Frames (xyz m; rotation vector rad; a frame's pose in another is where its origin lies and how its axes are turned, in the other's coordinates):
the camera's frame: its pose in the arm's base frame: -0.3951 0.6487 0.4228 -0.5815 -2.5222 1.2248
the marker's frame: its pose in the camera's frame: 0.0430 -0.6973 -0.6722 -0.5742 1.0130 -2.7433
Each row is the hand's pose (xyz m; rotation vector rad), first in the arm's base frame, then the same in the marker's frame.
Working: the arm's base frame: its pose in the marker's frame: 0.8097 -1.3782 0.0959 -1.3912 0.6553 0.7447

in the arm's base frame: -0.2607 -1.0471 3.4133 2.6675 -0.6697 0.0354
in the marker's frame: 1.3920 1.9722 1.2141 1.2714 0.4755 -0.1219
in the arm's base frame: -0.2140 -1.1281 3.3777 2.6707 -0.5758 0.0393
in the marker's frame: 1.4853 1.9379 1.2246 1.2458 0.5333 -0.1603
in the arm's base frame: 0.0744 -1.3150 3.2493 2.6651 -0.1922 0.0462
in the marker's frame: 1.8133 1.8264 1.1037 1.1355 0.7620 -0.3265
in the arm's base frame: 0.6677 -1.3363 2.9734 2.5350 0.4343 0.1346
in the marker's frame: 2.2024 1.5962 0.6303 0.9143 1.1772 -0.5524
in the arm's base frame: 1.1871 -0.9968 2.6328 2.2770 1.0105 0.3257
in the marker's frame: 2.2636 1.3067 -0.0127 0.6680 1.6345 -0.7042
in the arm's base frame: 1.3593 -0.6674 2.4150 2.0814 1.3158 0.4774
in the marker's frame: 2.1158 1.1126 -0.3678 0.5237 1.9174 -0.7620
